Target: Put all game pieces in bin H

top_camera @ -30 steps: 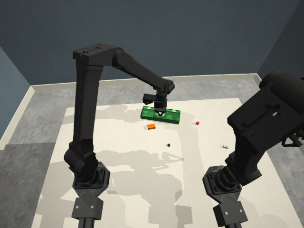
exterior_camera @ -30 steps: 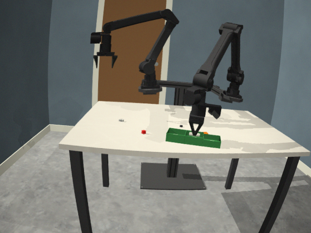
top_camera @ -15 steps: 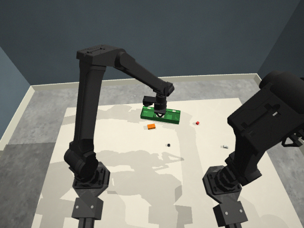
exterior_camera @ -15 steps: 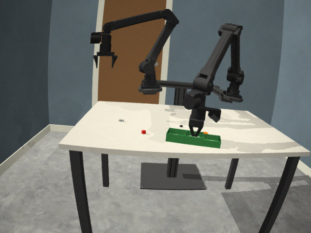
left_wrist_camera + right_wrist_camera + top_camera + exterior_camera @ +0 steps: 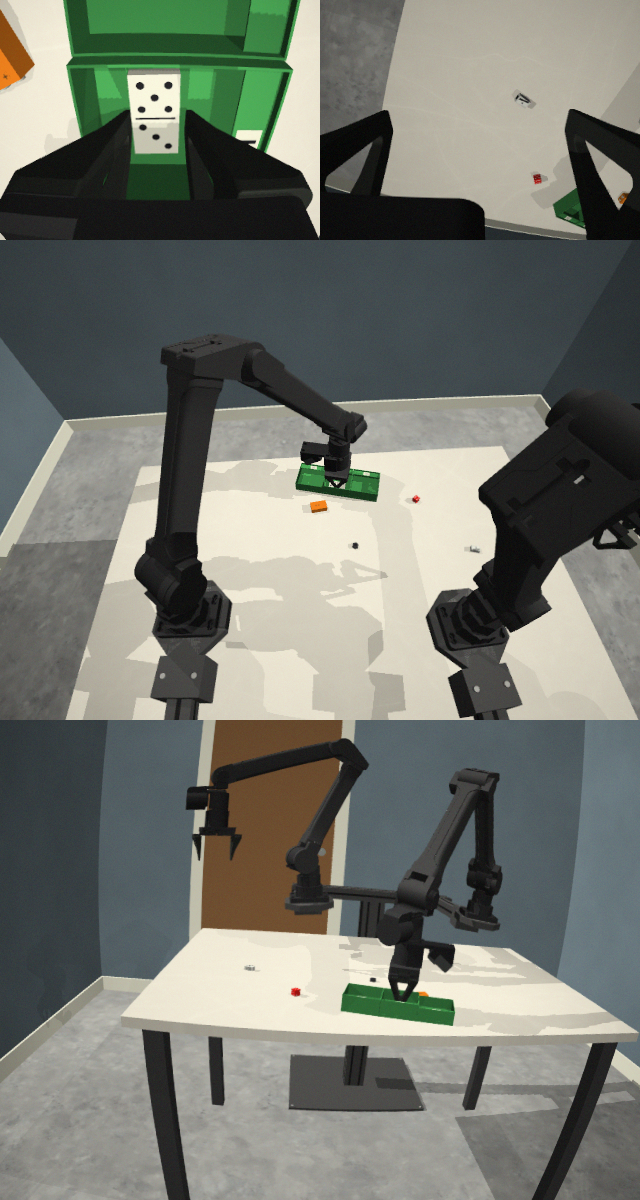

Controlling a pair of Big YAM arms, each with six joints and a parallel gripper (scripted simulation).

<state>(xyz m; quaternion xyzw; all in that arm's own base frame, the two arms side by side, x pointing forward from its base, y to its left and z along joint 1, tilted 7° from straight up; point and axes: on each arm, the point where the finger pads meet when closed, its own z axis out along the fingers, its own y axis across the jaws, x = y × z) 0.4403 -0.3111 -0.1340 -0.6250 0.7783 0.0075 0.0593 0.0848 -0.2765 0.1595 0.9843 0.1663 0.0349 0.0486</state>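
The green bin row is 10 mm ahead of my left hand and 10 mm below it. Also, from my left hand: orange block (80 mm behind, 40 mm to the left, 20 mm below); white domino (10 mm below); black piece (200 mm behind, 50 mm to the right, 20 mm below).
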